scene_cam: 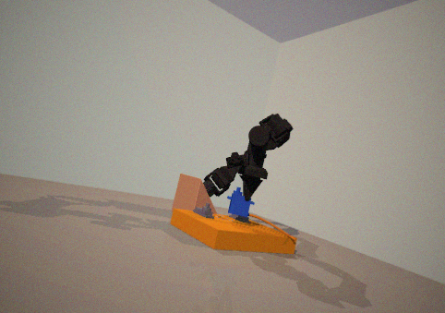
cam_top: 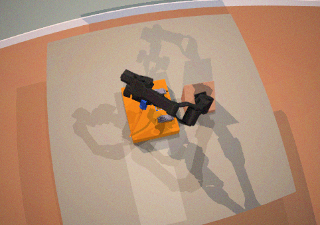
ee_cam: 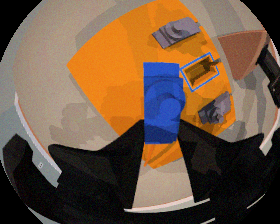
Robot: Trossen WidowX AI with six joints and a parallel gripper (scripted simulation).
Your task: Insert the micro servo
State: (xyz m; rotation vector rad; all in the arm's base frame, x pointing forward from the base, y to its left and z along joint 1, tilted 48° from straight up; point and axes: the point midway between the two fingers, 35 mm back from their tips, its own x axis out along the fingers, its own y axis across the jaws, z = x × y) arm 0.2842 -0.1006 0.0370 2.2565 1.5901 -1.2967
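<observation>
My gripper tip is 10 mm short of the orange deck and 100 mm above it.
</observation>
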